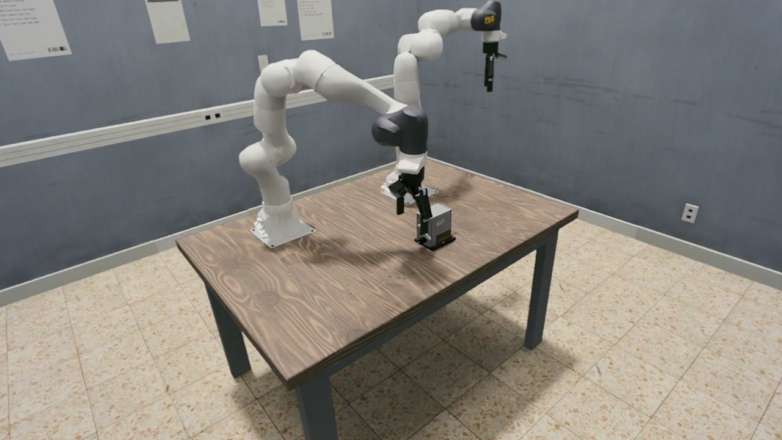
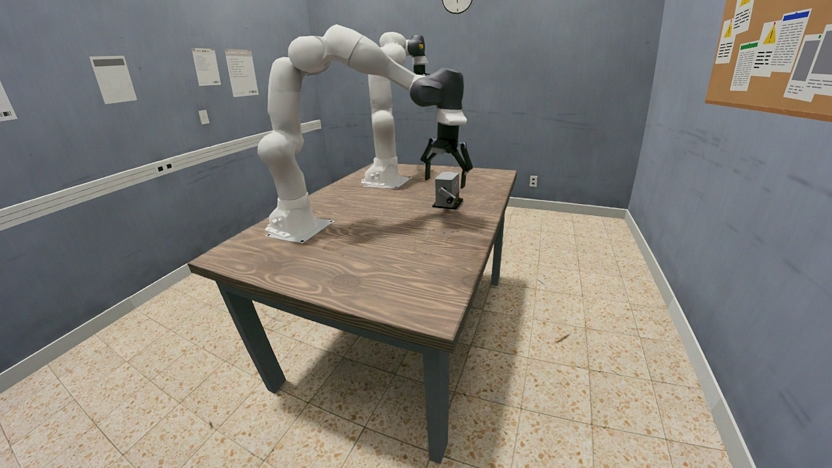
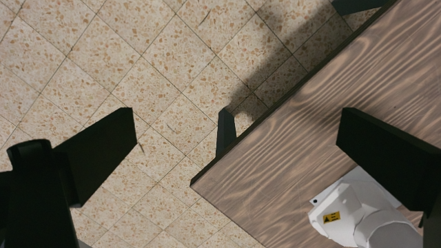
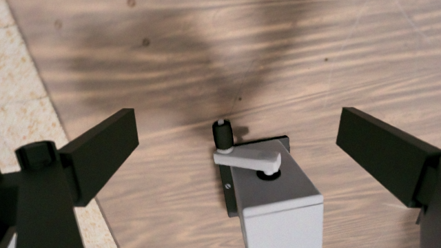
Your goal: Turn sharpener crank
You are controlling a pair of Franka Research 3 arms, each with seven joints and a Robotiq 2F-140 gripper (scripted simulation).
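Now: right hand 10 mm past the crank, 50 mm to the right of it and 90 mm above it.
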